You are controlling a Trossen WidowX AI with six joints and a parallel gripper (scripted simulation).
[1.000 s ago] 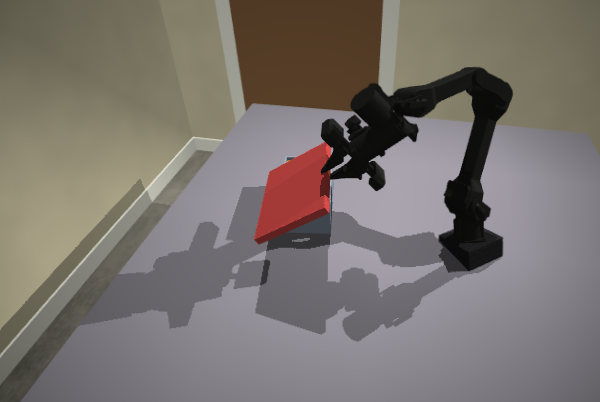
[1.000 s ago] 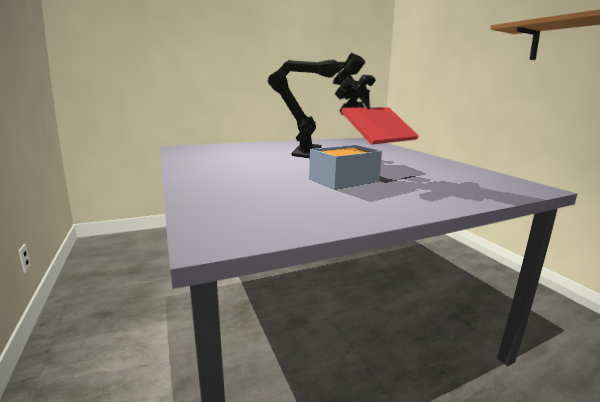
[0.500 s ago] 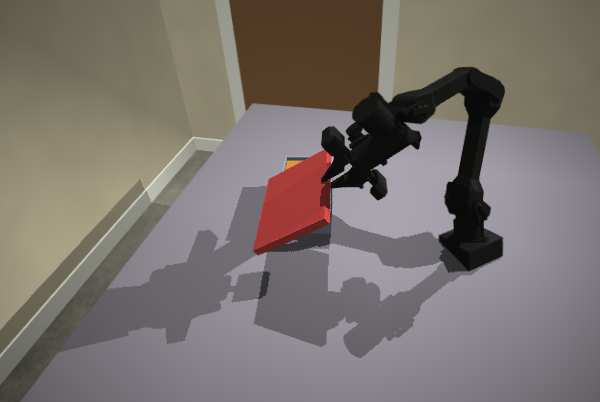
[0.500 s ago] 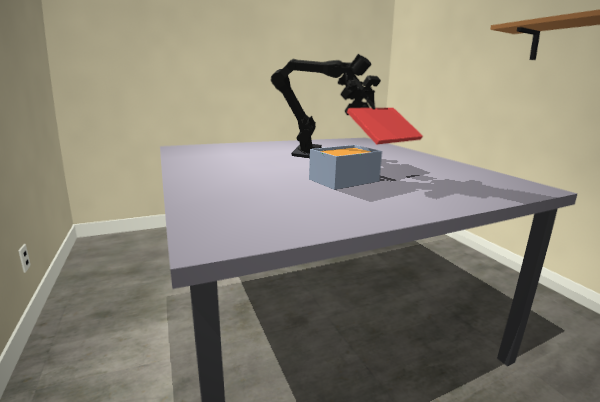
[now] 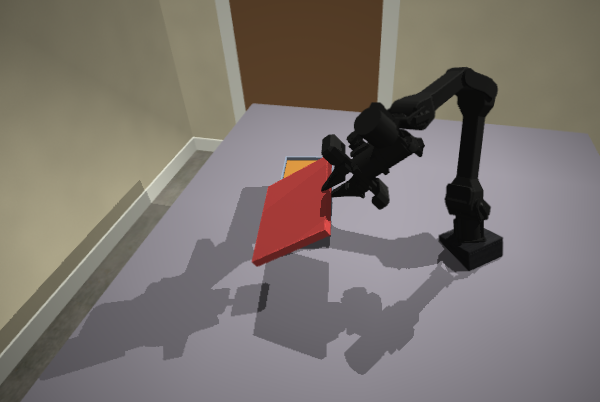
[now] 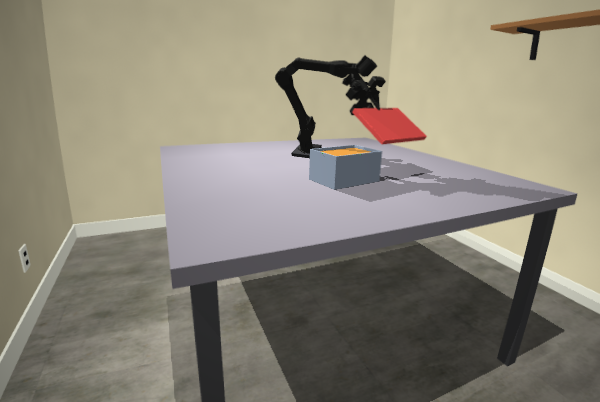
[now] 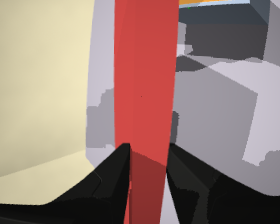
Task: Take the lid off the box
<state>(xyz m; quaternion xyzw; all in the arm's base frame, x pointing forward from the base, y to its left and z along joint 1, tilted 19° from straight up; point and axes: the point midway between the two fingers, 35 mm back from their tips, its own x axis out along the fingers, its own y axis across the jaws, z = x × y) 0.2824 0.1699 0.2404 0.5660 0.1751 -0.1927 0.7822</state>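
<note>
Now: hand 100 mm short of the lid, 10 mm to the right of it and 60 mm above it. Also, from my hand: storage box (100 mm ahead, 200 mm to the right, 200 mm below).
</note>
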